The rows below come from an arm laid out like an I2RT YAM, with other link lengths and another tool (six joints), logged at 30 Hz.
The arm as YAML. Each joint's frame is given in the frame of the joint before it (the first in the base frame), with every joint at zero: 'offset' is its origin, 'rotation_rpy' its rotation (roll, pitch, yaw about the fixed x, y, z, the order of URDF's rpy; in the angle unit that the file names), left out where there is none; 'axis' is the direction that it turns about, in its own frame. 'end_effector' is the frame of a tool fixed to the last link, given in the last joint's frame.
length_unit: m
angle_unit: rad
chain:
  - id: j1
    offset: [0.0, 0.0, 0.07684]
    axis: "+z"
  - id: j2
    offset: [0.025, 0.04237, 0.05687]
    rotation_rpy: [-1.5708, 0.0, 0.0]
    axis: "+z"
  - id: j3
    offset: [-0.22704, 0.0, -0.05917]
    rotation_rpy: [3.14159, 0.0, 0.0]
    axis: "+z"
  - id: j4
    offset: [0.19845, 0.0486, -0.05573]
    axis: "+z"
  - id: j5
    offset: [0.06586, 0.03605, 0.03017]
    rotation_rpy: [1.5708, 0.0, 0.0]
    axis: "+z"
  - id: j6
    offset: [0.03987, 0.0, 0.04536]
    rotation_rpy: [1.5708, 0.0, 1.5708]
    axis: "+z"
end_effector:
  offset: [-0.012, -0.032, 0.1]
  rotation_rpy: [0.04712, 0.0, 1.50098]
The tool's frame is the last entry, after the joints.
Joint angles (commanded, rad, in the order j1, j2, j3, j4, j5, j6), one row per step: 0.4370 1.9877 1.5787 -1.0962 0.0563 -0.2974; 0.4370 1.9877 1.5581 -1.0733 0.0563 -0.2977; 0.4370 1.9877 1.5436 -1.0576 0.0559 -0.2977; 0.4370 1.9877 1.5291 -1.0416 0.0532 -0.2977; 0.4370 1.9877 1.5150 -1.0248 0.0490 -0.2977; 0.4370 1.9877 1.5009 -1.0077 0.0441 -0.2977; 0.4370 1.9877 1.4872 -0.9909 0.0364 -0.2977; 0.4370 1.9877 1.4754 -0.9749 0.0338 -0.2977; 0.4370 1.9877 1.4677 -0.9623 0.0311 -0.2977; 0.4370 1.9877 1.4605 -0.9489 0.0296 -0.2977; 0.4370 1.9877 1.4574 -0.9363 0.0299 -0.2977; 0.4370 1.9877 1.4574 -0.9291 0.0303 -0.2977; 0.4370 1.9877 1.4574 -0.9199 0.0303 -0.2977; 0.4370 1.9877 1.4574 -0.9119 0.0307 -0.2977; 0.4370 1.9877 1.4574 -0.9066 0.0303 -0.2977
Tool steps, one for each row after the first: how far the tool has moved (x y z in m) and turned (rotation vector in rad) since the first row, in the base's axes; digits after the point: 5 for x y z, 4 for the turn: -0.00026 -0.00011 -0.00407 0.0009 -0.0021 0.0003; -0.00059 -0.00020 -0.00693 0.0018 -0.0030 0.0003; -0.00103 0.00001 -0.00974 0.0049 -0.0032 0.0005; -0.00137 0.00050 -0.01241 0.0098 -0.0039 0.0008; -0.00173 0.00110 -0.01504 0.0155 -0.0045 0.0012; -0.00226 0.00204 -0.01752 0.0238 -0.0041 0.0017; -0.00221 0.00247 -0.01966 0.0279 -0.0068 0.0020; -0.00186 0.00305 -0.02096 0.0324 -0.0101 0.0022; -0.00118 0.00360 -0.02212 0.0364 -0.0151 0.0024; 0.00043 0.00431 -0.02237 0.0401 -0.0238 0.0025; 0.00178 0.00487 -0.02209 0.0428 -0.0305 0.0026; 0.00347 0.00566 -0.02171 0.0467 -0.0389 0.0027; 0.00496 0.00630 -0.02137 0.0497 -0.0463 0.0028; 0.00591 0.00680 -0.02113 0.0523 -0.0509 0.0029
